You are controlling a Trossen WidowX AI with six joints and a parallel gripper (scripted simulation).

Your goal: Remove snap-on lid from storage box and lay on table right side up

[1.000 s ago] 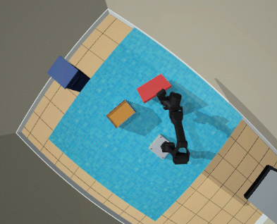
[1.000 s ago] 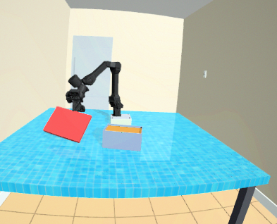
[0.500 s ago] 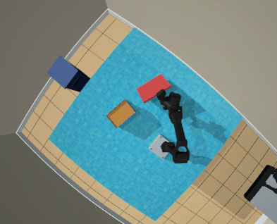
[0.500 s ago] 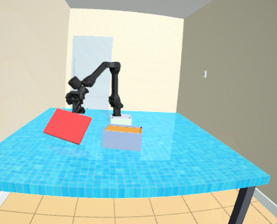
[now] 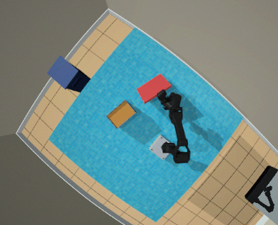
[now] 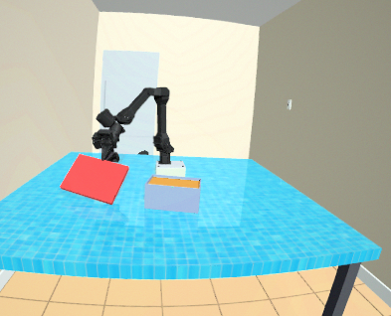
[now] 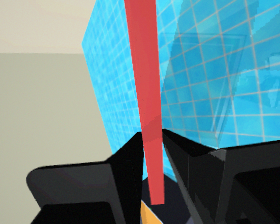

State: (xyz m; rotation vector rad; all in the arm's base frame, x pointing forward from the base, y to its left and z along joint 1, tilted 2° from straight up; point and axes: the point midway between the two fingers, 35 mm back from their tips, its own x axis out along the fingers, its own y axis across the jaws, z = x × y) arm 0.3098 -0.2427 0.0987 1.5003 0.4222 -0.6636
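Now: the red lid 6 cm ahead of my gripper tip, 2 cm to the right of it and 5 cm below it. The rest, counted from my gripper tip: storage box 10 cm ahead, 30 cm to the left, 8 cm below.
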